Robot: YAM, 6 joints.
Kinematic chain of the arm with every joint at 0, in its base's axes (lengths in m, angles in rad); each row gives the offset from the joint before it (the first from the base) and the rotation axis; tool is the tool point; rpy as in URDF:
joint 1: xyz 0 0 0.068 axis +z
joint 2: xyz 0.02 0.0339 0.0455 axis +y
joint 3: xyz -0.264 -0.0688 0 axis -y
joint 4: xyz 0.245 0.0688 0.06 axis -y
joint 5: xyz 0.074 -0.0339 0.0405 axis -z
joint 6: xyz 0.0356 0 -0.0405 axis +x
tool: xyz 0 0 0 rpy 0 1.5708 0
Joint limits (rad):
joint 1: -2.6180..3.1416
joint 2: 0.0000..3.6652
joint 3: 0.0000..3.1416
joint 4: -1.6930..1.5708
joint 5: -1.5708..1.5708
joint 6: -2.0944..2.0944
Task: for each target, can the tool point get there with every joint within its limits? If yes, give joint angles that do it. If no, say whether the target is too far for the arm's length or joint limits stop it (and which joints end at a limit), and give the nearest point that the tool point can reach.
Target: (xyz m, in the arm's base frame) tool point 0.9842 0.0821 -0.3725
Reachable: no: too far | nearest point 0.5773 0.0482 -0.1674 | short by 0.457 m
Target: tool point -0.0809 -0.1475 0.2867
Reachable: yes | joints -2.1184 0.8729 0.2377 1.3105 -0.2182 -0.1015
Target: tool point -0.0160 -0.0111 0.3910
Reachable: yes | joints 0.5569 0.2953 1.1875 -1.1480 0.0268 1.7141
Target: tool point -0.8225 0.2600 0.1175
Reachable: no: too far | nearest point -0.6158 0.1947 0.1165 | short by 0.217 m
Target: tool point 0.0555 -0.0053 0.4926
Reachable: yes | joints 0.0607 0.5905 0.8949 0.9029 0.2447 0.3011
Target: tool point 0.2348 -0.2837 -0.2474
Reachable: yes | joints -0.9162 3.1882 1.6487 0.1256 -0.3903 0.9176
